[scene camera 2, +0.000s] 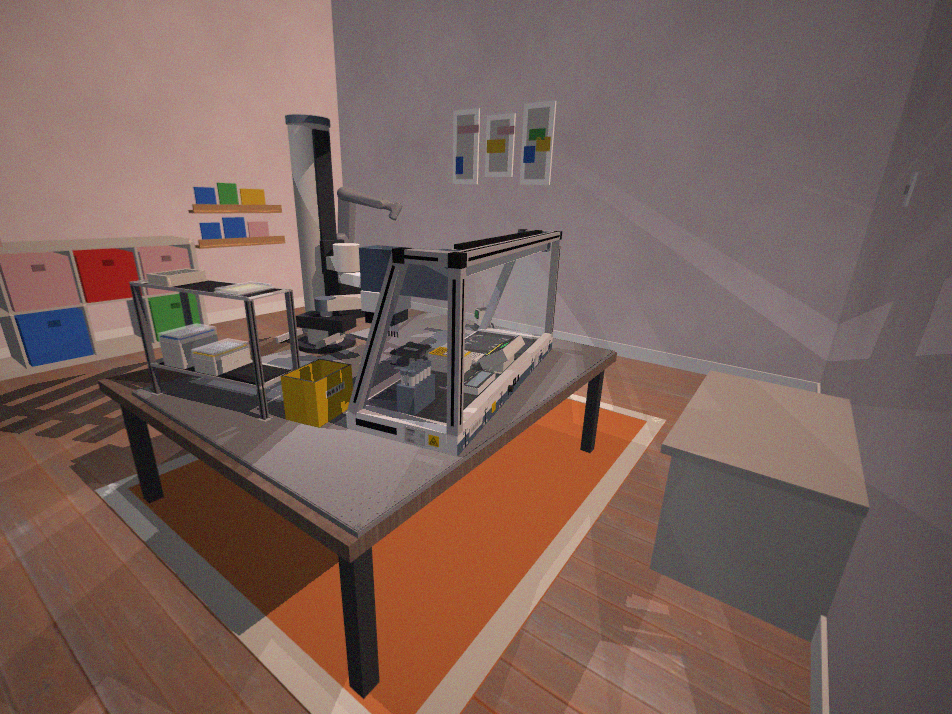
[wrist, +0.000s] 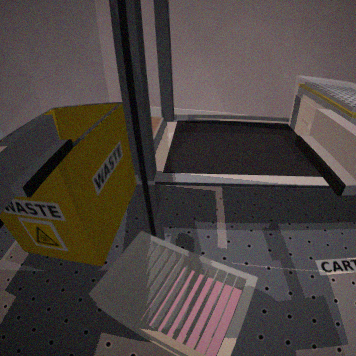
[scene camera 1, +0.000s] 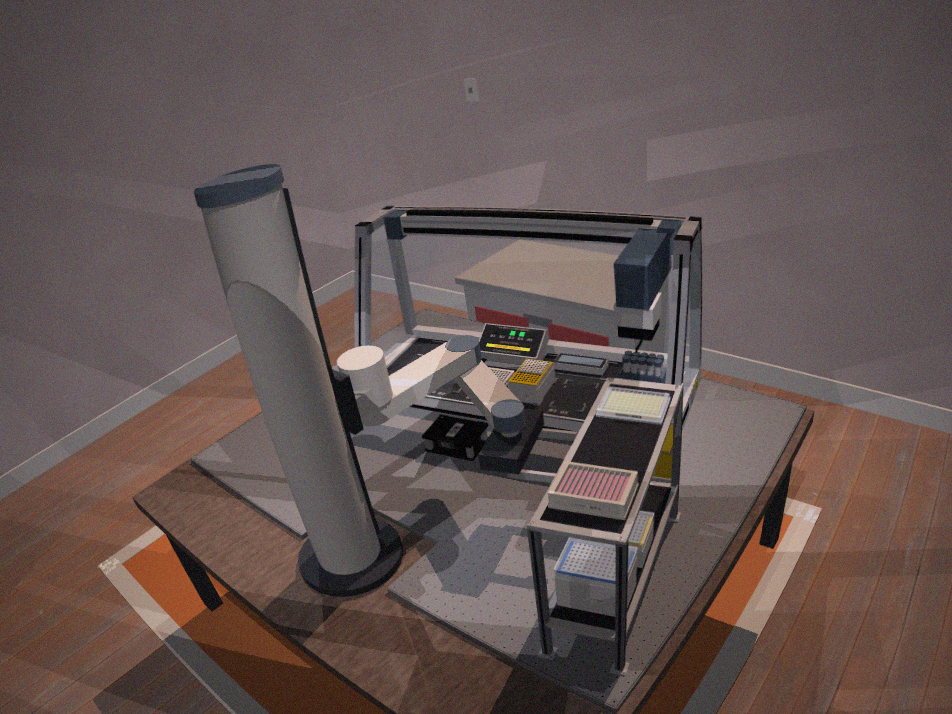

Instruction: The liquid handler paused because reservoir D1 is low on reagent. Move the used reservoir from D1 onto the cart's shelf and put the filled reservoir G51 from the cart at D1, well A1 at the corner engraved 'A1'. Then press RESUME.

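Seen in the pictures: gripper, fingertip midpoint: (wrist: 180, 123); arm's base, origin of the base link: (scene camera 1: 351, 557).
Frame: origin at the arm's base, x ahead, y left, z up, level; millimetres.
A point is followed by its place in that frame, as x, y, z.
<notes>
The gripper (scene camera 1: 507, 458) (scene camera 2: 326, 338) (wrist: 185, 167) is open and empty, low between the liquid handler and the cart. Below its fingers in the wrist view, a pale reservoir (wrist: 172, 295) @[394, -369, 37] with pink channels rests on the bench, turned askew; whether it lies flat is unclear and no label is readable. Another reservoir (scene camera 1: 592, 489) @[111, -594, 389] (scene camera 2: 175, 276) @[171, -614, 390] with pink channels stands on the near end of the cart's top; its label is too small to read. The cart (scene camera 1: 621, 599) @[48, -685, 232] (scene camera 2: 256, 357) @[484, -577, 203] has a dark lower shelf (wrist: 230, 150) @[374, -500, 113]. The display (scene camera 1: 512, 339) @[822, 129, 132] shows two green marks and a yellow bar. RESUME is not readable.
A yellow waste bin (scene camera 2: 303, 399) @[594, -520, 90] (wrist: 107, 215) @[496, -425, 50] stands beside a cart post (wrist: 132, 90) @[436, -425, 190]. A pale yellow plate (scene camera 1: 633, 403) @[368, -526, 376] lies on the cart's far top end. Tip boxes (scene camera 1: 592, 572) (scene camera 2: 220, 355) stand on the lower shelf. The handler's frame (scene camera 2: 455, 345) @[1022, -393, 306] rises beside the bin.
</notes>
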